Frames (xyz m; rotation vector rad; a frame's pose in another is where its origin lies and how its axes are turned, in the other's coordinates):
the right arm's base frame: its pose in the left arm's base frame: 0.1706 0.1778 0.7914 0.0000 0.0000 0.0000
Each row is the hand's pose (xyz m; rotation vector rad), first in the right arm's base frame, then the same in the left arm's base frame.
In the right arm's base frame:
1: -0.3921 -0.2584 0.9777 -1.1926 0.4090 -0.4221
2: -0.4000 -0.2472 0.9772 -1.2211 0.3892 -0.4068
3: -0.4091 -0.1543 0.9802 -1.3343 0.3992 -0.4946
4: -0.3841 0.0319 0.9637 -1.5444 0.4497 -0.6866
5: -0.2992 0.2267 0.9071 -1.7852 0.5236 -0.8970
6: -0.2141 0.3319 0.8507 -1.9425 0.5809 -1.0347
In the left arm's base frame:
1: -0.2215 -0.0806 1.7691 -1.1926 0.4090 -0.4221
2: -0.2294 -0.0694 1.7686 -1.2211 0.3892 -0.4068
3: -0.2385 0.0235 1.7716 -1.3343 0.3992 -0.4946
4: -0.2135 0.2097 1.7551 -1.5444 0.4497 -0.6866
5: -0.1286 0.4045 1.6985 -1.7852 0.5236 -0.8970
6: -0.0435 0.5097 1.6421 -1.9425 0.5809 -1.0347

